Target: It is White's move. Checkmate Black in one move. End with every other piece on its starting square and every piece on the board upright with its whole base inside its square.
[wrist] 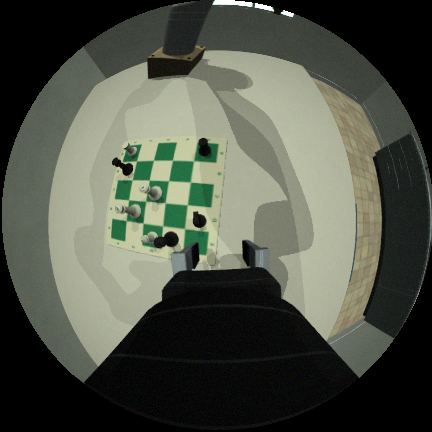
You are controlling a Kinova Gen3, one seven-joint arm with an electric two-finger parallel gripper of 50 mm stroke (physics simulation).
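Frame: origin at the arm's base, x ahead, y left, z up, level; metres.
Seen in the pictures: gripper, fingertip midpoint: [220, 250]; arm's base at its link origin: [177, 49].
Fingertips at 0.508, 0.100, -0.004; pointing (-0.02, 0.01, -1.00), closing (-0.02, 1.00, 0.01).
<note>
Offsets run from my fingertips to a thing's top centre, as dx, dy, dz. "spot": to the spot under its first point. Level surfaces: height alone.
The green and cream chessboard @(spot: -0.114, +0.007, -0.066) [223, 172] lies left of centre in the wrist view. White pieces on it are a small piece @(-0.176, -0.168, -0.033) [131, 149] at the far left corner, a tall piece @(-0.085, -0.107, -0.013) [155, 193] near the middle, another tall piece @(-0.056, -0.148, -0.002) [132, 211] near the left edge, and a short piece @(-0.010, -0.113, -0.022) [151, 237] by the near edge. Black pieces are one @(-0.157, -0.022, -0.033) [204, 147] at the far right corner, one @(-0.139, -0.174, -0.013) [126, 168] at the left edge, a knight-like piece @(-0.038, -0.032, -0.026) [199, 220] at the right, and a tall one @(-0.008, -0.079, -0.002) [170, 239] partly overlapping the short white piece. My gripper [220, 250] is open and empty, above the board's near right corner.
The robot's base block [170, 66] stands beyond the board, with the arm column [186, 30] rising from it. The pale table top @(dz -0.072) [320, 200] extends around the board, with arm shadows across it. A tiled floor strip and a dark panel [400, 225] are at the right.
</note>
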